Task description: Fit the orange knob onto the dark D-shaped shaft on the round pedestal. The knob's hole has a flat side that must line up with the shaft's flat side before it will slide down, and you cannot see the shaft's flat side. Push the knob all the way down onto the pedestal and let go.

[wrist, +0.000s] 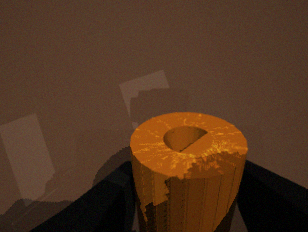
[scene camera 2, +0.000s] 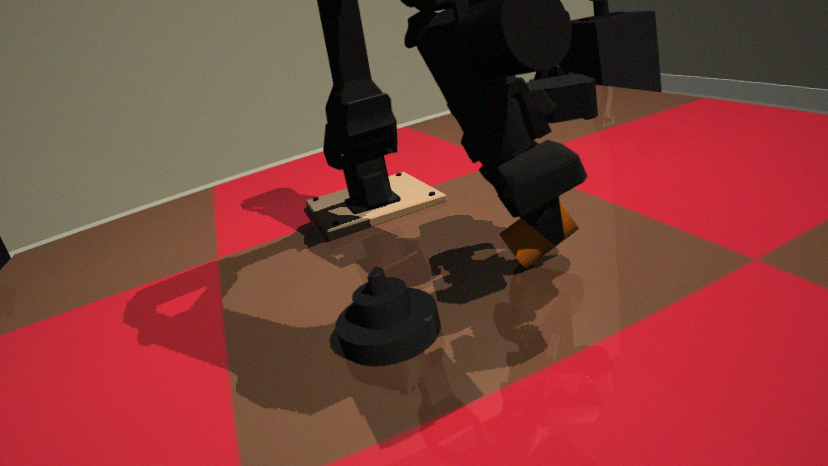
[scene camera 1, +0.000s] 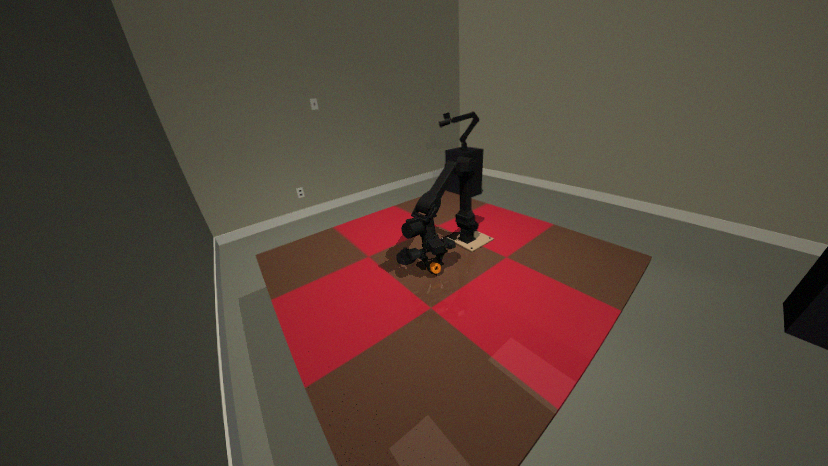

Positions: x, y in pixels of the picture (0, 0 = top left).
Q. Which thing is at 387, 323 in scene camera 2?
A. A dark round pedestal.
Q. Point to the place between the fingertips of my gripper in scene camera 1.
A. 434, 269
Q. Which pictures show my gripper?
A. The wrist view, scene camera 2 and scene camera 1: all of them.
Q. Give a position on an orange knob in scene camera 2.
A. At 525, 242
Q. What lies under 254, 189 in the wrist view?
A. My gripper.
